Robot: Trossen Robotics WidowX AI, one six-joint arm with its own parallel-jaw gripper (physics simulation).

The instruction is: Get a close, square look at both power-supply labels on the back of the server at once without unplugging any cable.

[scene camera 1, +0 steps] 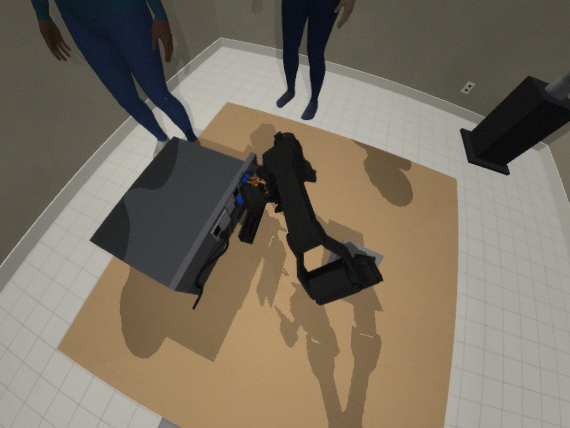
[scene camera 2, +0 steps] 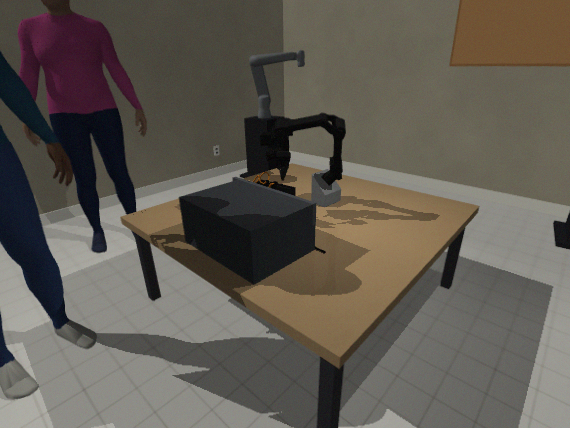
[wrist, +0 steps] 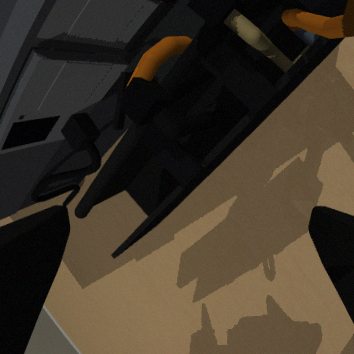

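Pixels of known places: gripper, fingertip midpoint: (scene camera 1: 262,213) (scene camera 2: 283,178) (wrist: 192,219); arm's base, link origin: (scene camera 1: 363,264) (scene camera 2: 328,178).
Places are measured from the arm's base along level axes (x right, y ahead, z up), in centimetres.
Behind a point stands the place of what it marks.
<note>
The dark grey server (scene camera 1: 165,210) @(x -1.8, y 62.3, z 7.8 cm) (scene camera 2: 250,220) @(x -11.9, y 75.3, z 7.8 cm) lies on the table, its back towards the arm. In the wrist view its back crosses the upper left, dim and slanted, with two grey panels (wrist: 95,20) @(x 6.2, y 45.3, z 4.1 cm) (wrist: 65,82) @(x 2.1, y 44.9, z 4.5 cm). I cannot tell any label on them. A black cord (scene camera 1: 212,260) @(x -10.5, y 46.0, z -1.4 cm) (wrist: 95,156) @(x -3.6, y 42.7, z 0.3 cm) hangs from a plug at the back. Orange cables (scene camera 1: 257,181) @(x 14.7, y 38.4, z 8.8 cm) (wrist: 160,52) @(x 7.9, y 39.3, z 6.5 cm) run into a black folding bracket (scene camera 1: 252,220) @(x 4.7, y 37.5, z 1.2 cm) (wrist: 200,115) @(x 6.6, y 36.8, z 4.8 cm), which hides part of the back. My gripper (scene camera 1: 275,200) (scene camera 2: 283,177) @(x 4.9, y 33.8, z 8.3 cm) (wrist: 192,219) @(x 4.9, y 33.8, z 8.3 cm) is open and empty, above the table beside the bracket.
The wooden table (scene camera 1: 410,325) @(x -14.5, y -25.2, z -12.2 cm) (scene camera 2: 400,225) @(x -43.0, y 9.0, z -12.2 cm) carries the grey block (scene camera 1: 374,251) @(x 3.6, y -1.5, z 3.7 cm) (scene camera 2: 326,196) @(x -4.1, y 8.7, z -6.5 cm) under my arm's base. Two people stand beyond the table edge near the server. A black pedestal (scene camera 1: 515,120) (scene camera 2: 255,145) with a grey arm (scene camera 2: 259,80) stands off the table.
</note>
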